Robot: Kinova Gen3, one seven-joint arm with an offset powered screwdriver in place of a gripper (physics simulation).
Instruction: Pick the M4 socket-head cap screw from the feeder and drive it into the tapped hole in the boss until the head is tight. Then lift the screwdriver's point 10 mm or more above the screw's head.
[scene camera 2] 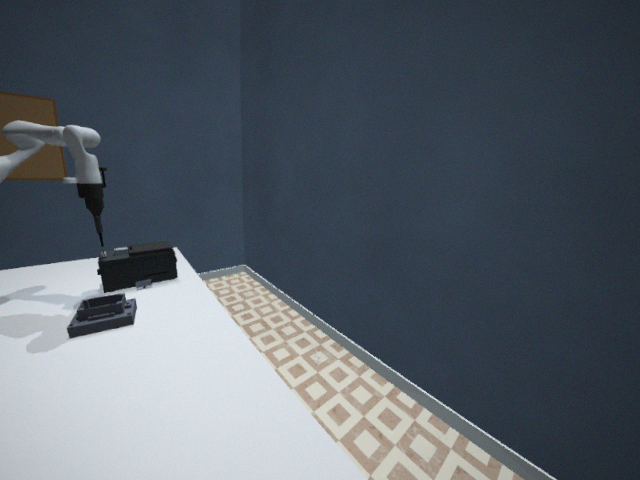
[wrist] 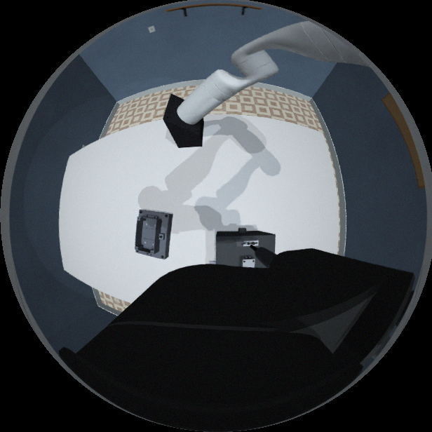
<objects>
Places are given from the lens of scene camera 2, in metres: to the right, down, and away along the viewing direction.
black screw feeder [scene camera 2: 114, 277]: -0.88, 0.16, 0.94
</objects>
